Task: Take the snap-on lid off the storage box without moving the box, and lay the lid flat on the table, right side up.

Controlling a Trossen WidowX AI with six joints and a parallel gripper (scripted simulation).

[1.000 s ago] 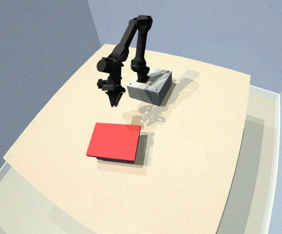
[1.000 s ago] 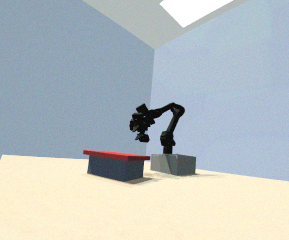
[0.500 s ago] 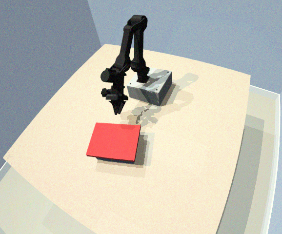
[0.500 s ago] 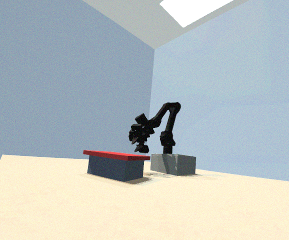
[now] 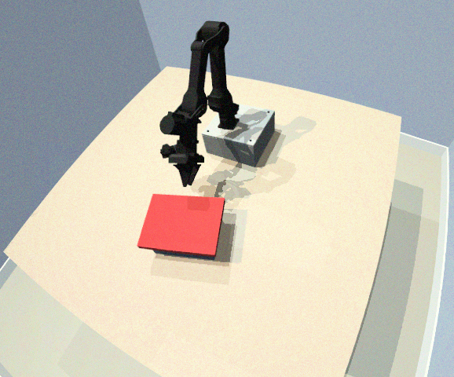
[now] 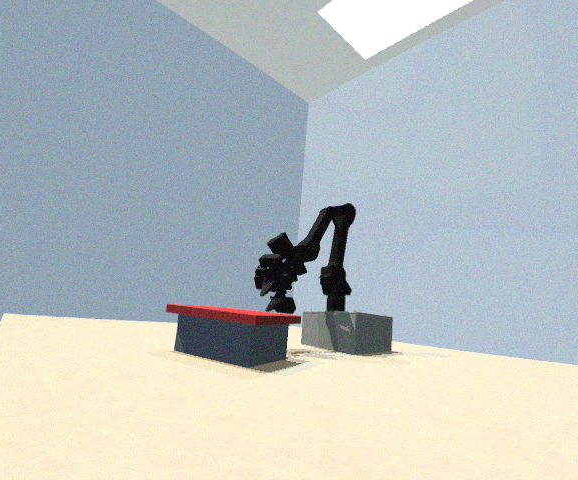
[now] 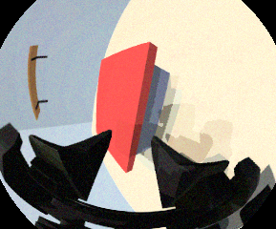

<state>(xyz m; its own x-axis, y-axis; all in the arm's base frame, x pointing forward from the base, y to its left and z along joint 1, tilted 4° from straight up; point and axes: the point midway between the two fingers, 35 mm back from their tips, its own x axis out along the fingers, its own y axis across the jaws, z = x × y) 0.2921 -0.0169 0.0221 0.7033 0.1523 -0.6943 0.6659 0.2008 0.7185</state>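
Right now my gripper tip is 110 mm short of the red lid, 30 mm to the right of it and 30 mm above it. From my gripper tip the other things lie so: storage box (110 mm ahead, 30 mm to the left, 70 mm below).
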